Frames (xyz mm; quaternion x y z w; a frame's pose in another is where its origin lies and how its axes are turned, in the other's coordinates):
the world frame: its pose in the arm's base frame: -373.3 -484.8 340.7 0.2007 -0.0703 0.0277 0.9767
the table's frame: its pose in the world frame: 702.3 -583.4 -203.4 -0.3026 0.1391 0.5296 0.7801
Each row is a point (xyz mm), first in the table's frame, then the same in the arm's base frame.
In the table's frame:
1: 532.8 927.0 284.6
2: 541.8 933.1 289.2
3: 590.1 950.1 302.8
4: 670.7 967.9 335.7
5: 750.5 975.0 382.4
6: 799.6 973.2 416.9
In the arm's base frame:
1: -278.4 -51.2 -83.4
2: -281.3 -39.8 -82.4
3: -280.2 13.1 -82.2
4: -271.7 100.6 -68.8
5: -257.6 187.2 -38.9
6: -244.9 239.9 -13.1

